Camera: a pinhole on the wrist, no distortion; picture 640 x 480 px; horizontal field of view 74.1 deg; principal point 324.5 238.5 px. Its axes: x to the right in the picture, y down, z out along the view. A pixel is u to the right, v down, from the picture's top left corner.
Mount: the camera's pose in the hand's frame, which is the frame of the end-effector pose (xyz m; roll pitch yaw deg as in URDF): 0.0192 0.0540 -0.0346 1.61 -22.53 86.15
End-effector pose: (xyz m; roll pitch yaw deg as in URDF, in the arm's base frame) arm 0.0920 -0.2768 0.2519 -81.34 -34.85 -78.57
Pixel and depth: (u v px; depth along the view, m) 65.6 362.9 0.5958
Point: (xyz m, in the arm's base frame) 0.2958 0.2339 0.6040
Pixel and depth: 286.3 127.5 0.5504
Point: 0.4926 -0.1695 0.5711
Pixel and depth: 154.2 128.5 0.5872
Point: 0.4079 -0.0799 0.7158
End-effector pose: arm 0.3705 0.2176 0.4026 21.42 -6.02 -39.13
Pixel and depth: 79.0 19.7 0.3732
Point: 0.2889 -0.1799 0.5204
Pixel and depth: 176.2 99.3 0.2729
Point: 0.3154 0.0058 0.5264
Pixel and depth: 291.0 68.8 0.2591
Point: 0.3661 0.0456 0.5696
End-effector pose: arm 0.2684 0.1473 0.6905 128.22 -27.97 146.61
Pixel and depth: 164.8 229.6 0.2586
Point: 0.1982 0.2501 0.5145
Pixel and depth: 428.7 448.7 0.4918
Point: 0.5108 0.4246 0.3247
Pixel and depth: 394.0 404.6 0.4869
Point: 0.4443 0.4192 0.3331
